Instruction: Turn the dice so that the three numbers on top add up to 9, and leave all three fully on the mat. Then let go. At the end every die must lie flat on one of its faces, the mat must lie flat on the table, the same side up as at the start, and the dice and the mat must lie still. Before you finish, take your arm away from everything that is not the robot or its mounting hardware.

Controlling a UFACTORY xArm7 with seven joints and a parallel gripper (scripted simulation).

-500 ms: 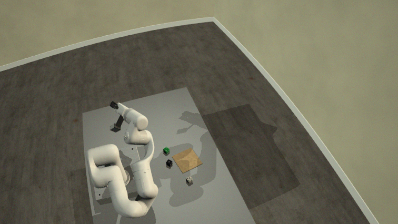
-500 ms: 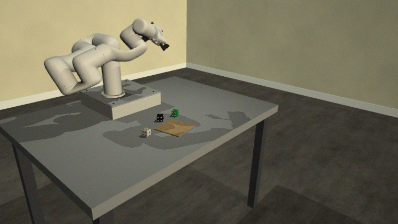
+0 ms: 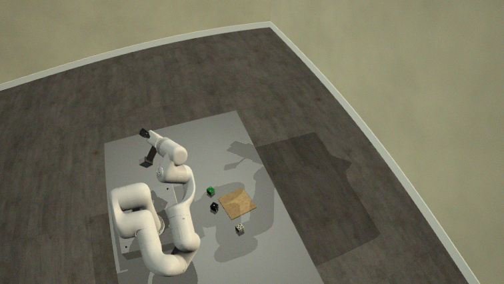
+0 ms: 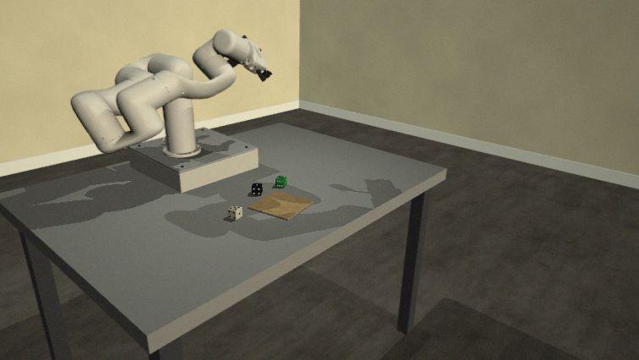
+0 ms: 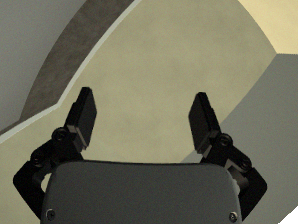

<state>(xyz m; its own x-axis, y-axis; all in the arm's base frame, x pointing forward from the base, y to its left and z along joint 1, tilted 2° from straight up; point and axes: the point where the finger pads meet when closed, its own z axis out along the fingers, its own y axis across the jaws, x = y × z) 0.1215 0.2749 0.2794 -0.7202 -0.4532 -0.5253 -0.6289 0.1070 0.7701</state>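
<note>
The white die lies 400 mm to the right of my hand, 340 mm below it and 260 mm ahead of it. Round my hand: black die (340 mm below, 240 mm to the right, 190 mm ahead); green die (340 mm below, 210 mm ahead, 150 mm to the right); tan mat (360 mm below, 310 mm ahead, 260 mm to the right).
</note>
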